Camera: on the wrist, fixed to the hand. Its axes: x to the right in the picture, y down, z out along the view.
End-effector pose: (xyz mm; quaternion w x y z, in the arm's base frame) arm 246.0 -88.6 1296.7 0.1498 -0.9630 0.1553 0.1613
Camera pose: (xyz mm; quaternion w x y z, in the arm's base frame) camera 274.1 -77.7 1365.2 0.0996 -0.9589 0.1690 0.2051
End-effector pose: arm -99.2 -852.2 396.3 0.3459 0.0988 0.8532 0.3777
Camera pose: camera -138.1 -915.8 402.8 0.3677 0.1173 0.8172 0.4280
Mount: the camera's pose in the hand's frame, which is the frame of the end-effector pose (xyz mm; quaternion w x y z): -1.9 -36.0 -65.6 0.9977 -0.0523 -0.0330 0.0285
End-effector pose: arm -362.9 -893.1 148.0 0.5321 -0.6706 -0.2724 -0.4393
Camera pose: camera -413.4 -945.1 166.5 0.4993 -0.7191 -0.2472 -0.4152
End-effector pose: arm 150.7 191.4 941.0 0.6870 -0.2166 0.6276 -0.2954
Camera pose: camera 80.8 171.1 958.7 0.7032 -0.2439 0.6251 -0.2352
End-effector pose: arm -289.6 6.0 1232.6 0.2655 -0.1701 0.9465 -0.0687
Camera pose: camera -312.3 -24.3 1297.2 0.2892 -0.1589 0.9440 -0.0059
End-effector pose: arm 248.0 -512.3 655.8 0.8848 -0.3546 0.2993 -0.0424
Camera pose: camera 214.7 -578.1 642.9 0.8753 -0.3929 0.2817 0.0103
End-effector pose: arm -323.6 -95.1 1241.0 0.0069 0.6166 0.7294 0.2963
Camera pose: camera -380.0 -126.9 1278.5 0.0548 0.6454 0.6944 0.3136
